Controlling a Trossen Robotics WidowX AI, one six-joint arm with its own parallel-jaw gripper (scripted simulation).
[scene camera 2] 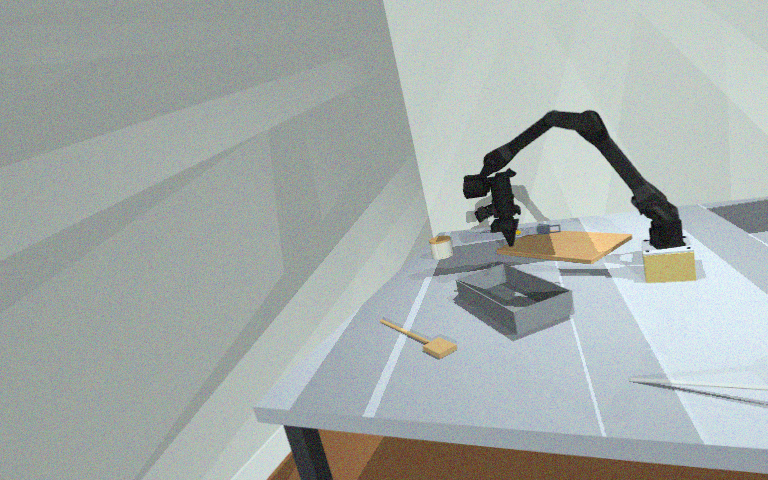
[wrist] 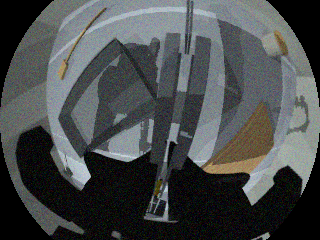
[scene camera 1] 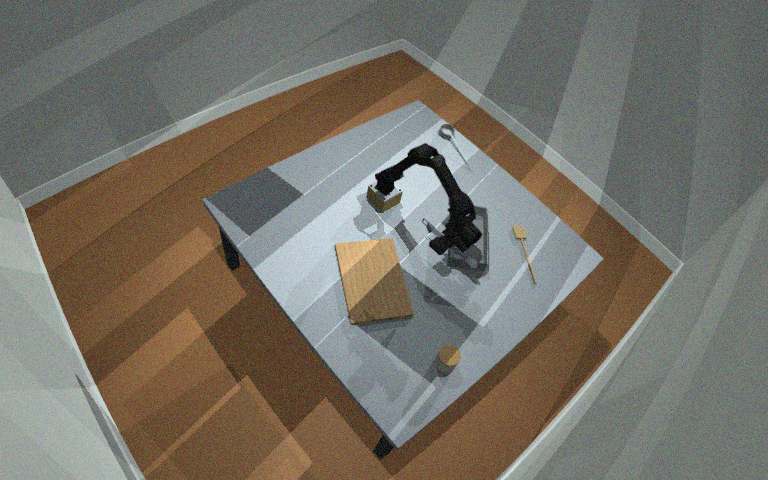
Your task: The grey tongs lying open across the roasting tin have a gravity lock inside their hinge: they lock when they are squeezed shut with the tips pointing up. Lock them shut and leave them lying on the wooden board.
Labels:
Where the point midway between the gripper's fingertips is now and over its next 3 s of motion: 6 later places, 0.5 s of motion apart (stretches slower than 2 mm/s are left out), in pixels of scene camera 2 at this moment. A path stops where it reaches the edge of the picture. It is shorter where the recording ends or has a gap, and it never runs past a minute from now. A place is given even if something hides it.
My gripper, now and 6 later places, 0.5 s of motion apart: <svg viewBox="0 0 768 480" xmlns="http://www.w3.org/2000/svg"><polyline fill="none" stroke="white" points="511,246 516,238 528,230 548,220 556,217 553,218 550,216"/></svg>

